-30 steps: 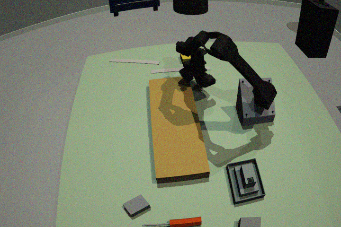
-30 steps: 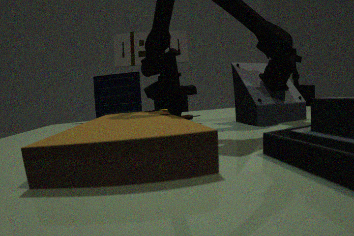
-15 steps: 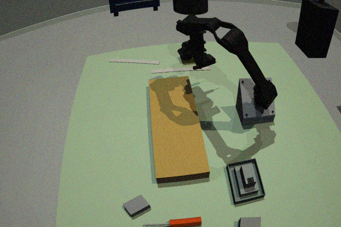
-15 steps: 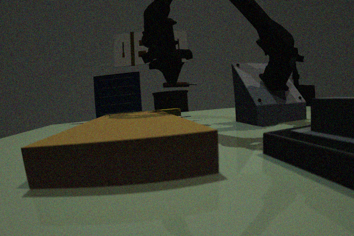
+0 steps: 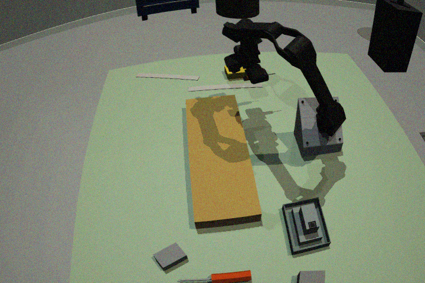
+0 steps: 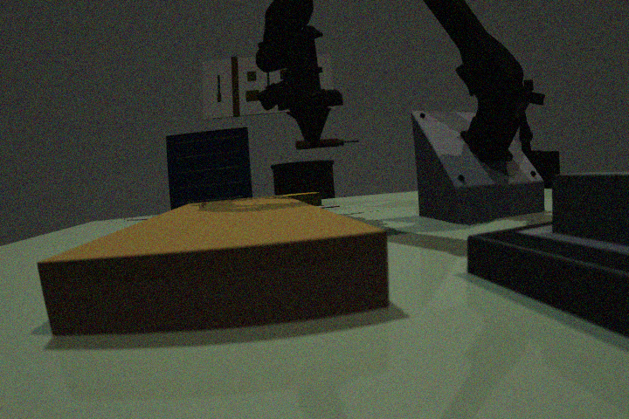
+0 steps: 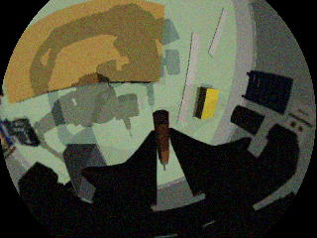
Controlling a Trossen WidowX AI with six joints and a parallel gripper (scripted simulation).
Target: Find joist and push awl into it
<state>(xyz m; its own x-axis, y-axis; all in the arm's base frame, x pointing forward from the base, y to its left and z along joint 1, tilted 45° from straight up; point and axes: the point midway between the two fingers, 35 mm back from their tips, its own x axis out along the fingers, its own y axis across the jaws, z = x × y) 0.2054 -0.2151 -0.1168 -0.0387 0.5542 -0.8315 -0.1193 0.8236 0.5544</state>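
The awl lies 40 mm behind my gripper tip and 10 mm above it. From my gripper tip the other things lie so: stud finder (50 mm behind, 570 mm to the left, 80 mm below); then yellow block (220 mm to the right, 110 mm below); then grey tray (50 mm behind, 560 mm to the left, 110 mm below).
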